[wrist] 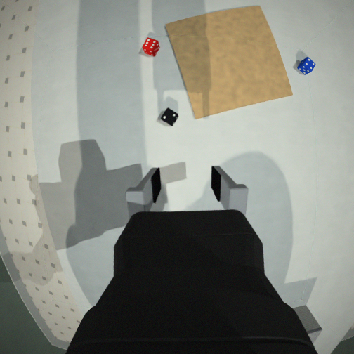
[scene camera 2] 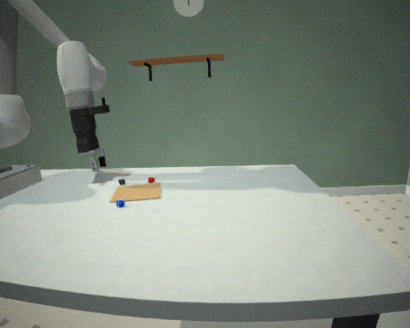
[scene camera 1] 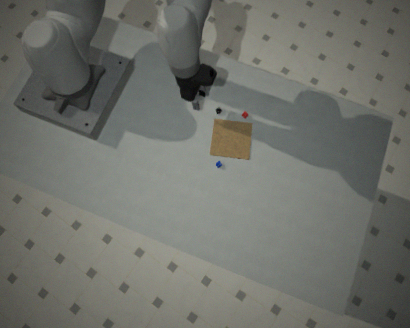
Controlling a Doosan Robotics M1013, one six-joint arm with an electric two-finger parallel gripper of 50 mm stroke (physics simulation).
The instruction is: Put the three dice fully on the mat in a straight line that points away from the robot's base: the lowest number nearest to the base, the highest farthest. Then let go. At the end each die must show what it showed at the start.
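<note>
The tan square mat lies flat on the table. A black die lies off the mat, near its corner; two white pips show on its upper face in the wrist view. A red die lies off the same side, farther from the base, with several pips showing. A blue die lies off the opposite side, also with several pips. My gripper is open and empty, above the table on the base side of the black die.
The robot's base plate stands at the left end of the table. Arm shadows fall across the table, partly over the mat and around the black die. A wooden shelf hangs on the back wall, beyond the table.
</note>
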